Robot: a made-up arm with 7 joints.
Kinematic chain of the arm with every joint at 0, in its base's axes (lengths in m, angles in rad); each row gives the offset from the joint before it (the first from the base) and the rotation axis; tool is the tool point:
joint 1: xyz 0 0 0.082 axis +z
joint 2: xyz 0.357 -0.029 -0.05 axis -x
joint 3: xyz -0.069 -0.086 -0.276 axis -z
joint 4: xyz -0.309 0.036 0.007 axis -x
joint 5: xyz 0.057 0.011 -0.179 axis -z
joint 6: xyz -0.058 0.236 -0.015 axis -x
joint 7: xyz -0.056 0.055 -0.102 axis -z
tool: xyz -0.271 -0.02 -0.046
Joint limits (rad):
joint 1: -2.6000..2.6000
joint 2: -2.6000..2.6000
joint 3: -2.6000..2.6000
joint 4: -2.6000..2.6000
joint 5: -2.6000..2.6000
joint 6: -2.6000..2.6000
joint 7: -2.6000..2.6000
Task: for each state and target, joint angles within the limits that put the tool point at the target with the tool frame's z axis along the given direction. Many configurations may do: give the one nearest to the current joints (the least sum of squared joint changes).
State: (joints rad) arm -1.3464 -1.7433 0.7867 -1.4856 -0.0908 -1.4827 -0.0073
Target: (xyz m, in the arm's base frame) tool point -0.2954 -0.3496 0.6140 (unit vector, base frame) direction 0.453 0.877 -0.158
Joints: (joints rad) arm -1.2301 -2.1899 0.9165 -1.0767 -0.0267 -1.0121 0.0407
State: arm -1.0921 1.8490 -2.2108 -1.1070 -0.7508 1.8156 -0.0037
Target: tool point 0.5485 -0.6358 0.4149 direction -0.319 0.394 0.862
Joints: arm -0.2785 1.0486 -2.5767 -1.0502 0.0296 1.8696 -0.4572
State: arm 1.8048 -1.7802 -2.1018 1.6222 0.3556 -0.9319 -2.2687
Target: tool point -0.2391 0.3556 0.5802 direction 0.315 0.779 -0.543
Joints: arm 1.5357 -2.4041 -2.6000 1.3284 0.8645 -1.6966 -2.0655
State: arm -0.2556 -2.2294 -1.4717 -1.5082 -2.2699 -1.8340 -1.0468
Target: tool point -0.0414 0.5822 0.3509 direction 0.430 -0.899 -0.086
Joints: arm -0.4106 -2.2802 -1.0787 -1.6832 -2.3015 -1.1278 -0.8292
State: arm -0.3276 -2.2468 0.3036 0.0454 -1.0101 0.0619 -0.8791
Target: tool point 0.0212 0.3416 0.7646 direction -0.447 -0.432 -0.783
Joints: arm -0.1199 -2.0147 0.9872 -0.5254 -0.9821 -0.2443 -0.2439
